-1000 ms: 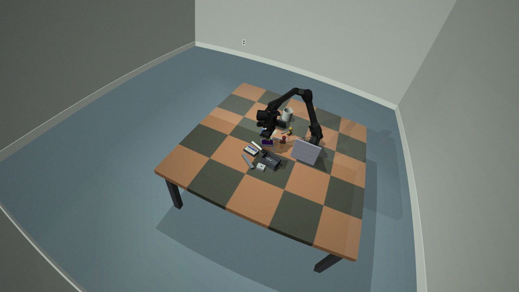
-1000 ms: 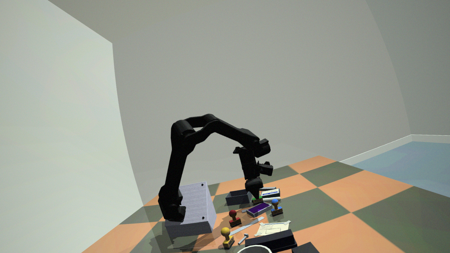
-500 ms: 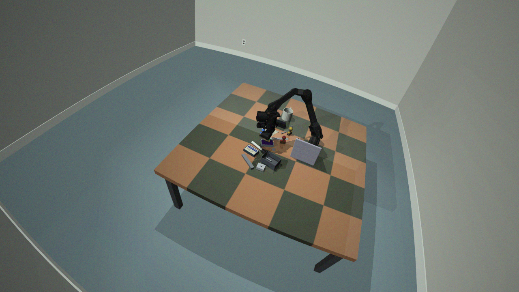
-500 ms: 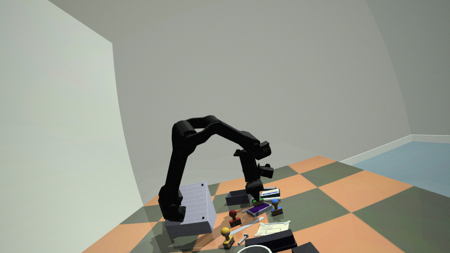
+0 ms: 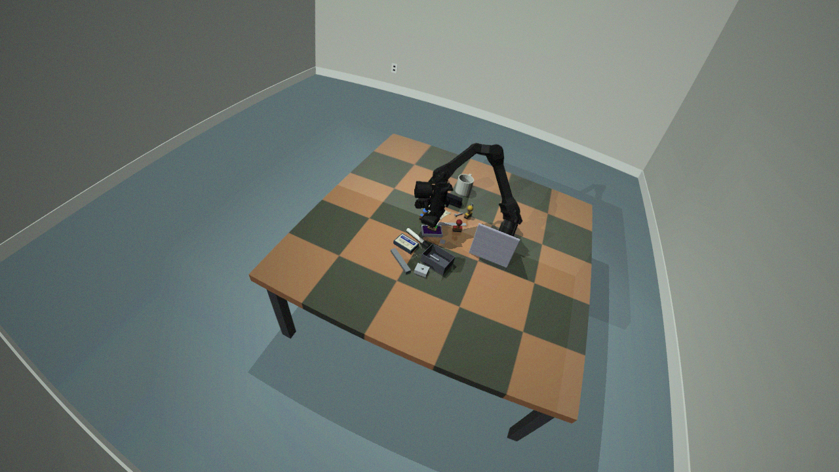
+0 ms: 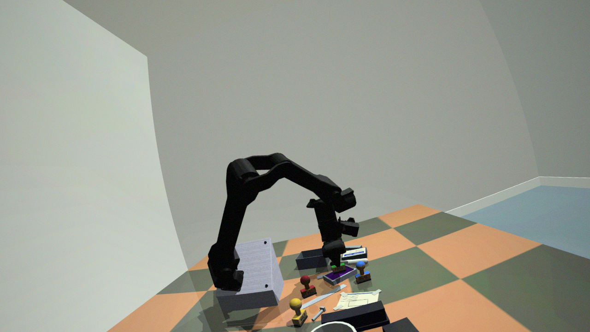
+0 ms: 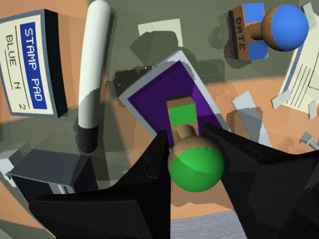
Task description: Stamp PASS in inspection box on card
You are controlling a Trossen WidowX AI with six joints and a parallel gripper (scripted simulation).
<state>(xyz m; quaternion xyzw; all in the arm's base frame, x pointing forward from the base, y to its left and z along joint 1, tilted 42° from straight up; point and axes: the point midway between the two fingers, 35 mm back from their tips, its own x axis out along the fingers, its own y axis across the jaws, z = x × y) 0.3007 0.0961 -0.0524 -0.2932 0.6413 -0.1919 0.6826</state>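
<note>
Now: gripper tip right at the green-knobbed stamp. Also, from my gripper tip: purple ink pad 40 mm below; then blue-knobbed stamp 70 mm ahead, 50 mm to the right, 20 mm below; then white marker 80 mm to the left, 30 mm below, 10 mm ahead.
</note>
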